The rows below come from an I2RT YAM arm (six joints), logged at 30 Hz.
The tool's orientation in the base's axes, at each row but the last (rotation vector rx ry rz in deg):
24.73 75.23 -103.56
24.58 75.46 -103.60
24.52 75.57 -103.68
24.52 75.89 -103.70
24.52 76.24 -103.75
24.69 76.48 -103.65
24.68 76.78 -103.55
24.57 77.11 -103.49
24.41 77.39 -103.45
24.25 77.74 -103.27
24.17 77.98 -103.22
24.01 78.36 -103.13
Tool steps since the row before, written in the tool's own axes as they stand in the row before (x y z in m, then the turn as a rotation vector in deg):
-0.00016 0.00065 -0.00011 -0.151 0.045 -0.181
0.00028 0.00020 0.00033 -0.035 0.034 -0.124
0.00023 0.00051 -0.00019 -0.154 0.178 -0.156
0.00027 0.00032 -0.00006 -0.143 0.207 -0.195
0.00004 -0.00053 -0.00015 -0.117 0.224 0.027
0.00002 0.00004 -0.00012 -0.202 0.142 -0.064
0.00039 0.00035 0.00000 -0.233 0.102 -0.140
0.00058 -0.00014 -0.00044 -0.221 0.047 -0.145
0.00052 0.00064 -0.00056 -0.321 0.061 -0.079
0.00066 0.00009 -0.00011 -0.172 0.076 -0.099
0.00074 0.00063 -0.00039 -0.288 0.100 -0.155
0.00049 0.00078 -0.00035 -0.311 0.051 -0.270
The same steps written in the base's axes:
0.00058 0.00010 -0.00033 0.090 0.223 0.005
0.00005 -0.00044 -0.00019 0.023 0.123 -0.045
0.00023 0.00002 -0.00055 0.200 0.188 -0.065
0.00008 -0.00009 -0.00041 0.209 0.216 -0.105
-0.00046 0.00017 0.00025 0.249 0.003 -0.049
0.00000 0.00010 -0.00008 0.219 0.128 0.026
0.00004 -0.00019 -0.00049 0.192 0.213 0.044
-0.00054 0.00017 -0.00047 0.141 0.218 0.068
0.00007 0.00024 -0.00096 0.226 0.197 0.152
-0.00035 -0.00018 -0.00055 0.143 0.154 0.033
-0.00005 0.00000 -0.00105 0.220 0.250 0.077
0.00023 0.00006 -0.00096 0.173 0.368 0.083

